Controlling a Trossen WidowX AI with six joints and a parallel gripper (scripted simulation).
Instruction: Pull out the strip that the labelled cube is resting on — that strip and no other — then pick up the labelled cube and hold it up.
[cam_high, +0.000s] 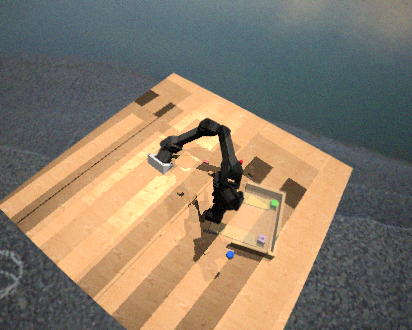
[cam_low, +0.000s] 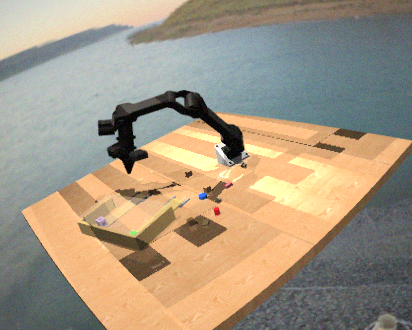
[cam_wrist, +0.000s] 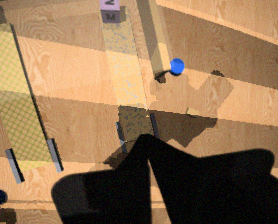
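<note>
Right now my gripper tip is 110 mm above the tan speckled strip, 90 mm short of it and 20 mm to the right of it. Round my gripper tip: pink block (270 mm behind, 240 mm to the left, 110 mm below); red block (360 mm to the left, 120 mm behind, 110 mm below).
</note>
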